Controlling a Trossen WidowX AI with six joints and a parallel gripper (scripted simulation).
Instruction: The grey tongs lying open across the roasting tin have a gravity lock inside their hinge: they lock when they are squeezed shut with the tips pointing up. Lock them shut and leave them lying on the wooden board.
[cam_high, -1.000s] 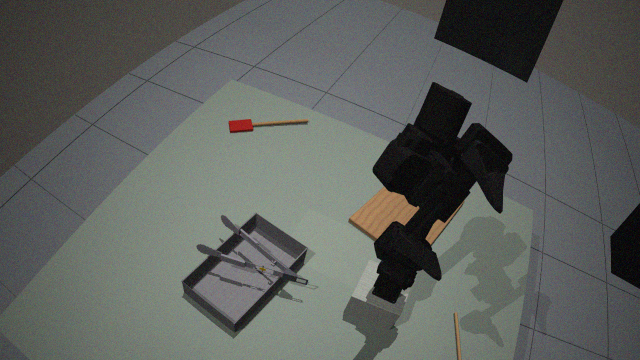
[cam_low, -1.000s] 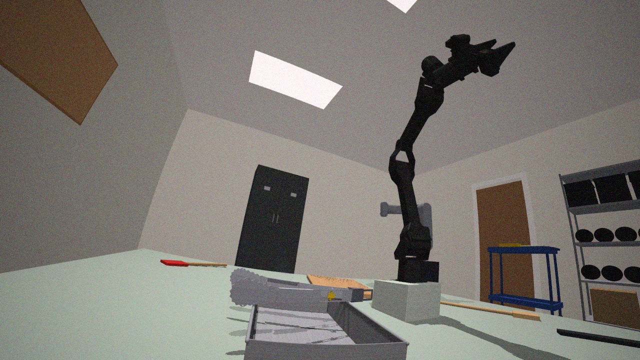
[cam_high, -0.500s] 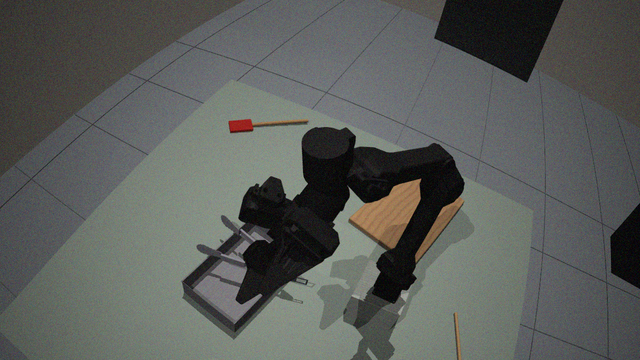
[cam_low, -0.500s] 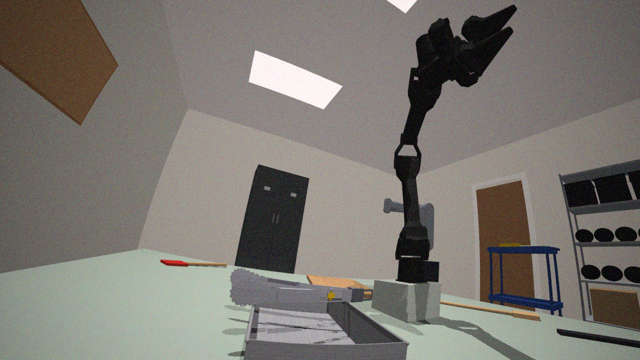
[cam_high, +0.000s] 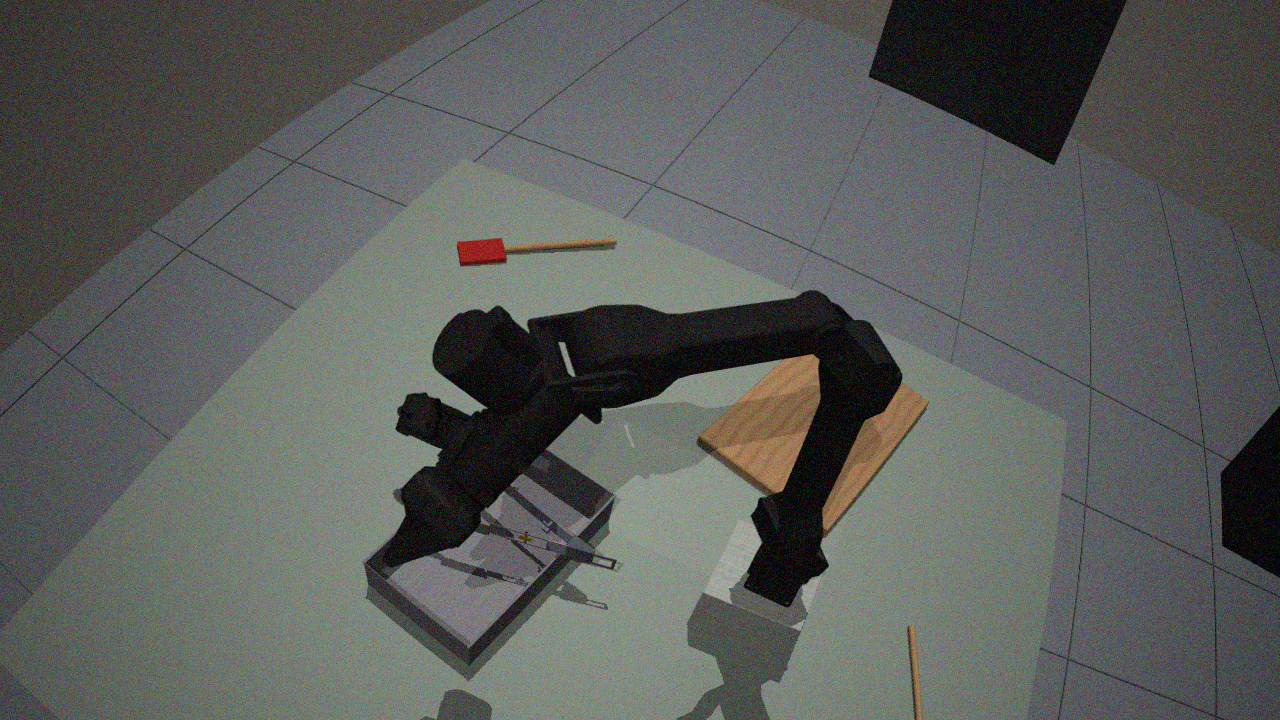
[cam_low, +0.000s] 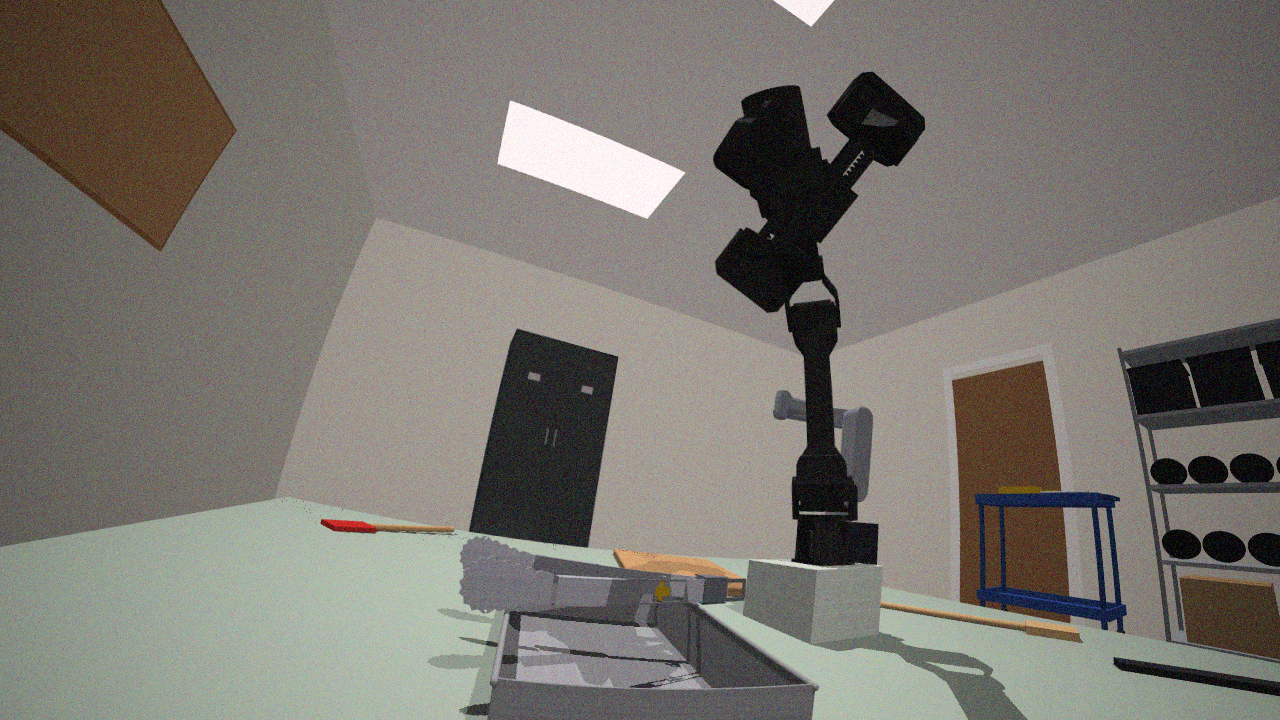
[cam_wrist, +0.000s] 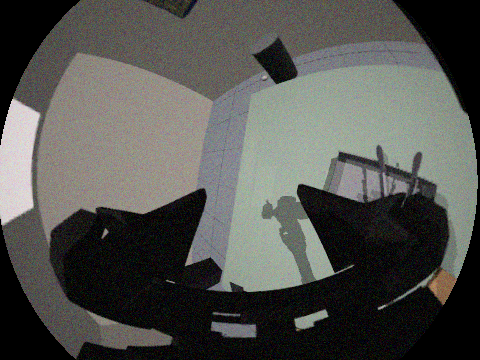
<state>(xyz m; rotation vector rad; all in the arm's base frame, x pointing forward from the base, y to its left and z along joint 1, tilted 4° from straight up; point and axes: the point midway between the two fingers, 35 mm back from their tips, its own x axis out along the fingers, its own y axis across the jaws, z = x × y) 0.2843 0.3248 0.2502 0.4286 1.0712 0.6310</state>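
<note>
The grey roasting tin is 30 mm ahead of my gripper tip, 220 mm to the right of it and 300 mm below it. From my gripper tip the other things lie so: red spatula: 330 mm ahead, 750 mm to the right, 320 mm below; wooden board: 260 mm behind, 700 mm to the right, 320 mm below.
</note>
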